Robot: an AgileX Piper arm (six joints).
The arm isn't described. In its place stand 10 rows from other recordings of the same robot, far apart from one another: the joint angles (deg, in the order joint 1, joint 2, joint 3, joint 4, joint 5, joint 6), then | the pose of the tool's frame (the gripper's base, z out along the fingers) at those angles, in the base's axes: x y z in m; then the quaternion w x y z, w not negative.
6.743, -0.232, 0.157, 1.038, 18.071, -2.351 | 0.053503 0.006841 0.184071 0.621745 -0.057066 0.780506 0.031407
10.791, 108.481, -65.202, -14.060, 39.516, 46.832 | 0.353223 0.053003 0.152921 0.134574 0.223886 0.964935 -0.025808
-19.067, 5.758, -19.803, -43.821, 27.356, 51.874 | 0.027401 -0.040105 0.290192 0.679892 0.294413 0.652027 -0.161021
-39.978, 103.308, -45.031, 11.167, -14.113, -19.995 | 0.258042 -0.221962 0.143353 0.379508 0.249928 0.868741 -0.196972
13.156, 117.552, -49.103, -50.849, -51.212, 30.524 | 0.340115 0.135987 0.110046 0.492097 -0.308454 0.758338 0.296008
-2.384, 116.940, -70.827, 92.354, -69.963, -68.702 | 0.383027 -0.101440 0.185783 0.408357 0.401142 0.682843 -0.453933
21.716, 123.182, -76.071, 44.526, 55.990, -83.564 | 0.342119 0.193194 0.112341 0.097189 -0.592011 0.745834 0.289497
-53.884, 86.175, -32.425, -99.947, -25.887, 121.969 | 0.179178 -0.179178 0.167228 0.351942 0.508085 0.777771 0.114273
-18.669, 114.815, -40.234, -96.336, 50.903, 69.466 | 0.251293 -0.158997 0.084724 0.027896 0.012556 0.883412 -0.467598
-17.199, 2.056, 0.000, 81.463, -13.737, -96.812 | 0.047725 -0.037143 0.214279 0.679883 0.096565 0.669446 -0.283330
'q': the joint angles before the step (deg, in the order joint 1, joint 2, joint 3, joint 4, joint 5, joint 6). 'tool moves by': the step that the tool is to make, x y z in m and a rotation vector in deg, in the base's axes. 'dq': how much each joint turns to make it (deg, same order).
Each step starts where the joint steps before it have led.
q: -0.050, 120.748, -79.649, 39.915, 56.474, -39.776
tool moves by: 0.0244, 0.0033, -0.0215, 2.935, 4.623, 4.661
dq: -0.086, 8.655, -10.044, -0.128, 8.185, -0.480
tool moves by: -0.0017, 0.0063, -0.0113, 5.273, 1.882, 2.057
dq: -0.008, 2.277, -0.109, 4.707, 2.991, -4.054
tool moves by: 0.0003, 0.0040, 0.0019, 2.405, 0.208, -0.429
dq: 0.147, 0.091, -0.004, 2.510, 0.791, -0.645
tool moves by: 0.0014, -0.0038, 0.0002, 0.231, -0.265, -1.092
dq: -0.560, -0.010, 0.026, 0.510, -0.399, -0.012
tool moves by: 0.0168, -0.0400, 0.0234, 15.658, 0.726, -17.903
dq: -7.265, -0.557, -0.002, 18.212, 1.917, 1.734
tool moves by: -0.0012, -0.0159, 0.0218, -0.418, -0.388, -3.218
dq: -2.049, -2.975, -0.001, -0.635, -0.003, 2.961
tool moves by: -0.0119, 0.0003, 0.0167, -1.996, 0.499, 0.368
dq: -0.006, -3.965, 2.485, -2.590, 0.006, 1.929
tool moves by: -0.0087, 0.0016, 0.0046, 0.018, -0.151, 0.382
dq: 0.001, -1.988, 2.491, 0.102, 0.007, -0.782
